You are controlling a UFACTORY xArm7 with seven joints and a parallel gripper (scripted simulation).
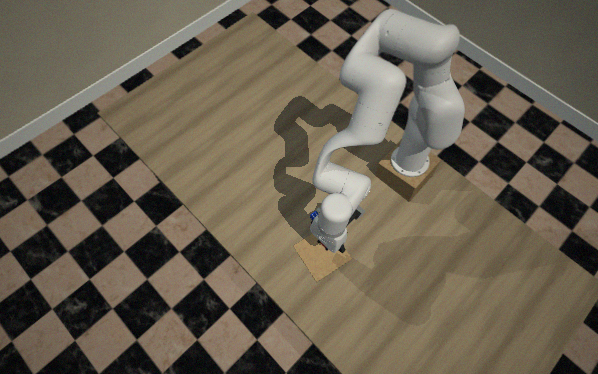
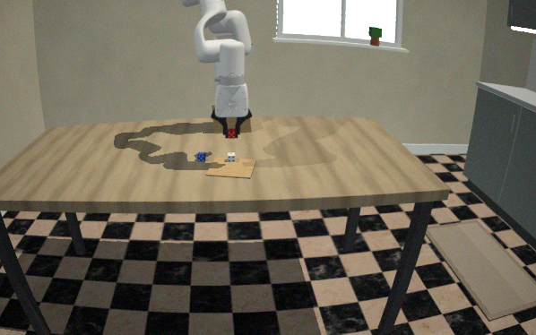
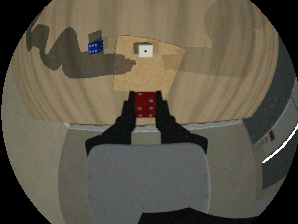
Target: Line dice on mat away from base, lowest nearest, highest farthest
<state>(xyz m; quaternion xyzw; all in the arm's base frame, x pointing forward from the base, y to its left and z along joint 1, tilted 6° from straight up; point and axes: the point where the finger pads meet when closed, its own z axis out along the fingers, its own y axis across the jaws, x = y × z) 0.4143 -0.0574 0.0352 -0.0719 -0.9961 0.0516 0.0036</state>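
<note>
The tan mat lies 120 mm below my hand. Round my hand: blue die (110 mm below, 90 mm to the right, 80 mm behind); then red die (10 mm below); then white die (110 mm below, 50 mm behind, 10 mm to the left).
</note>
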